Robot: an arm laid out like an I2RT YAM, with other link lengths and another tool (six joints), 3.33 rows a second.
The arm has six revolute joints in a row. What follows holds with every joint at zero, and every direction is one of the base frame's. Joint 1 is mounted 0.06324 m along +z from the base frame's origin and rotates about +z. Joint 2 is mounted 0.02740 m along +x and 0.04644 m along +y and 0.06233 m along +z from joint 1 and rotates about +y. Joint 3 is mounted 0.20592 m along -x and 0.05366 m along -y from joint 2 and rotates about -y. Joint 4 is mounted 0.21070 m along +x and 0.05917 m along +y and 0.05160 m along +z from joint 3 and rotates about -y. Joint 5 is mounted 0.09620 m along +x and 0.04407 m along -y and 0.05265 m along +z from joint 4 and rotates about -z. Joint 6 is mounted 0.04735 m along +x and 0.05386 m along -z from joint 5 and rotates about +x. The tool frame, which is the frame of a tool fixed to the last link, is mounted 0.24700 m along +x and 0.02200 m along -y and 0.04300 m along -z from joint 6; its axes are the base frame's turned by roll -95.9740, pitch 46.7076 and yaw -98.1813 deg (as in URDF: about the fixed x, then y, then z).
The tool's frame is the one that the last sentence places.
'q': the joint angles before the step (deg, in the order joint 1, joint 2, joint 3, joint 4, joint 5, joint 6). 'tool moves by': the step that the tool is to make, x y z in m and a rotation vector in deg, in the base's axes. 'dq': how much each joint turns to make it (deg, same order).
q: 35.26, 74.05, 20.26, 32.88, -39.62, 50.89
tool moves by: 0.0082, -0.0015, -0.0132, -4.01, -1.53, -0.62
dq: 1.29, 0.27, 3.54, -6.79, 3.36, -3.92
